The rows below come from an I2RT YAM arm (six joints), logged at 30 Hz.
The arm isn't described. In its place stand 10 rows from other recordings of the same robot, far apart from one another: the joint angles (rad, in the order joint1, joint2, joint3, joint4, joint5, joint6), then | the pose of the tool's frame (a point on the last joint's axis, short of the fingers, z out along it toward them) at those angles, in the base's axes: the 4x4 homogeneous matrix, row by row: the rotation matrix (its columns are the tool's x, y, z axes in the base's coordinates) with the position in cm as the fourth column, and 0 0 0 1 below.
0.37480 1.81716 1.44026 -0.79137 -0.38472 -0.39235 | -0.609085 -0.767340 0.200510 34.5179; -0.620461 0.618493 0.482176 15.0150; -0.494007 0.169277 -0.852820 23.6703; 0 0 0 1
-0.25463 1.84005 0.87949 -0.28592 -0.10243 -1.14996 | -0.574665 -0.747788 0.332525 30.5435; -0.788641 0.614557 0.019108 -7.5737; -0.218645 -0.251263 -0.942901 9.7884; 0 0 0 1
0.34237 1.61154 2.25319 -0.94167 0.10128 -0.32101 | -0.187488 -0.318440 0.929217 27.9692; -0.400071 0.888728 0.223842 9.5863; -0.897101 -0.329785 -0.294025 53.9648; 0 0 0 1
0.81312 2.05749 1.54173 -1.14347 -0.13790 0.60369 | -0.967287 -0.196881 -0.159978 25.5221; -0.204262 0.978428 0.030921 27.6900; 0.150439 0.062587 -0.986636 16.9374; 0 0 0 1
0.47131 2.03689 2.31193 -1.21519 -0.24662 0.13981 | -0.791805 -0.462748 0.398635 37.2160; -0.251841 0.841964 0.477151 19.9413; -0.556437 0.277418 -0.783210 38.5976; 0 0 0 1
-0.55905 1.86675 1.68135 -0.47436 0.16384 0.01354 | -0.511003 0.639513 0.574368 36.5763; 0.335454 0.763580 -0.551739 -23.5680; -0.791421 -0.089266 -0.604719 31.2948; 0 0 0 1
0.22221 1.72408 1.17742 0.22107 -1.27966 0.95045 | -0.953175 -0.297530 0.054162 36.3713; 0.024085 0.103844 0.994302 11.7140; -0.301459 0.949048 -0.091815 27.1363; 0 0 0 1
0.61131 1.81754 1.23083 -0.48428 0.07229 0.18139 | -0.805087 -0.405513 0.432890 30.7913; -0.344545 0.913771 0.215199 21.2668; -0.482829 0.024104 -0.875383 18.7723; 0 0 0 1
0.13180 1.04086 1.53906 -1.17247 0.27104 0.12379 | -0.604211 0.156511 0.781302 15.7585; 0.039908 0.985234 -0.166500 1.1276; -0.795824 -0.069421 -0.601535 44.3455; 0 0 0 1
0.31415 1.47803 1.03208 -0.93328 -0.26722 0.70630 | -0.934769 0.342853 0.093058 24.7309; 0.354486 0.882923 0.307874 9.0237; 0.023393 0.320779 -0.946865 21.8472; 0 0 0 1
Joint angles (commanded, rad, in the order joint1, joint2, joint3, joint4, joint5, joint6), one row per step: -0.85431, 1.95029, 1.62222, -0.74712, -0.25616, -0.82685; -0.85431, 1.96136, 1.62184, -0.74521, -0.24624, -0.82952; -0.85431, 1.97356, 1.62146, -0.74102, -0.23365, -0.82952; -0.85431, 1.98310, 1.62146, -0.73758, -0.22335, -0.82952; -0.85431, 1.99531, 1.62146, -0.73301, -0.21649, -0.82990; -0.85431, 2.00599, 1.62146, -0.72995, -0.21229, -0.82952; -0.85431, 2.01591, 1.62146, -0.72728, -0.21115, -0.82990; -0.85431, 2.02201, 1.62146, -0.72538, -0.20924, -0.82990; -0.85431, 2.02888, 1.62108, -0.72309, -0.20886, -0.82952; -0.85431, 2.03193, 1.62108, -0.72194, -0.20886, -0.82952; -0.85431, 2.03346, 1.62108, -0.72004, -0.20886, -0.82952; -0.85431, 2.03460, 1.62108, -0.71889, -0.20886, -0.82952; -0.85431, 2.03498, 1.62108, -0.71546, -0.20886, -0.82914; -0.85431, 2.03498, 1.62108, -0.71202, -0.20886, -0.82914
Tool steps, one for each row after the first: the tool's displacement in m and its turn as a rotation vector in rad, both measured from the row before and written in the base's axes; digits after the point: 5 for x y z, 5 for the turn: 0.00077, -0.00141, -0.00454, 0.00015, 0.01335, -0.00240; 0.00091, -0.00170, -0.00492, -0.00100, 0.01392, -0.00583; 0.00070, -0.00135, -0.00377, -0.00142, 0.01091, -0.00471; 0.00103, -0.00154, -0.00479, 0.00157, 0.00971, -0.00276; 0.00085, -0.00120, -0.00424, 0.00344, 0.00777, -0.00220; 0.00082, -0.00100, -0.00394, 0.00463, 0.00560, -0.00016; 0.00048, -0.00065, -0.00243, 0.00204, 0.00406, -0.00083; 0.00054, -0.00065, -0.00283, 0.00368, 0.00345, -0.00050; 0.00027, -0.00031, -0.00120, 0.00143, 0.00125, 0.00000; 0.00022, -0.00025, -0.00054, -0.00028, -0.00024, 0.00000; 0.00015, -0.00017, -0.00042, -0.00001, -0.00001, 0.00000; 0.00025, -0.00028, 0.00000, -0.00214, -0.00207, -0.00034; 0.00022, -0.00026, 0.00016, -0.00259, -0.00226, 0.00000
